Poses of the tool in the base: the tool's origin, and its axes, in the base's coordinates. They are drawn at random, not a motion.
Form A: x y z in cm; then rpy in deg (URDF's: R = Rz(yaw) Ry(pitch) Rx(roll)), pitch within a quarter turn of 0, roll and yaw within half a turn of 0.
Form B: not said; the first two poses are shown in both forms.
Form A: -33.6 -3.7 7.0 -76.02 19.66 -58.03
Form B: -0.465 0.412 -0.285 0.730 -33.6 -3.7 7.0
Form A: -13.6 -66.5 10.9 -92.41 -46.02 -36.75
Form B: -0.716 -0.047 -0.469 0.516 -13.6 -66.5 10.9
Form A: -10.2 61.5 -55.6 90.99 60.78 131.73
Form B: -0.072 0.706 0.404 0.576 -10.2 61.5 -55.6
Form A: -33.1 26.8 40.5 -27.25 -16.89 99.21
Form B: -0.042 -0.270 0.710 0.649 -33.1 26.8 40.5
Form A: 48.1 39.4 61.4 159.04 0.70 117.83
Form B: 0.507 0.843 0.153 0.099 48.1 39.4 61.4
